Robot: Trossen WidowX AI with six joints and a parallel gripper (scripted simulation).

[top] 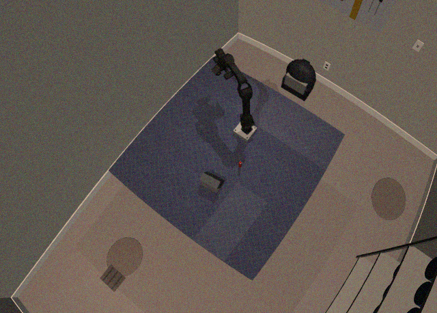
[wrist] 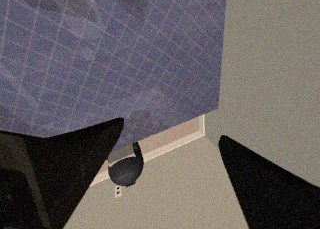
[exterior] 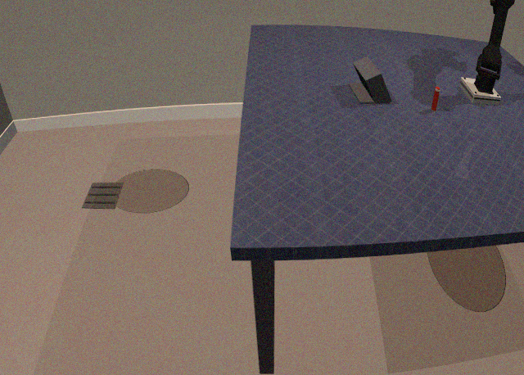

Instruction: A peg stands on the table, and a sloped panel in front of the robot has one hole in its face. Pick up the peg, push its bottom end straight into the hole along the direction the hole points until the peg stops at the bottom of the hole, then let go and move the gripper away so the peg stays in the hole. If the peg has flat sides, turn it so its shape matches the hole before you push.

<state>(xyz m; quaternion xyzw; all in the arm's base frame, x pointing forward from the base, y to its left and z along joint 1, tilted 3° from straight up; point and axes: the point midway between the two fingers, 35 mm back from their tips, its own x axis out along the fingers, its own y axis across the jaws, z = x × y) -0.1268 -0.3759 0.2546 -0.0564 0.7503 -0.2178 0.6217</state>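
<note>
Now: the red peg 53 cm to the left of my gripper tip, 37 cm ahead of it and 21 cm below it. Round my gripper tip: grey sloped panel: 58 cm ahead, 48 cm to the left, 22 cm below.
</note>
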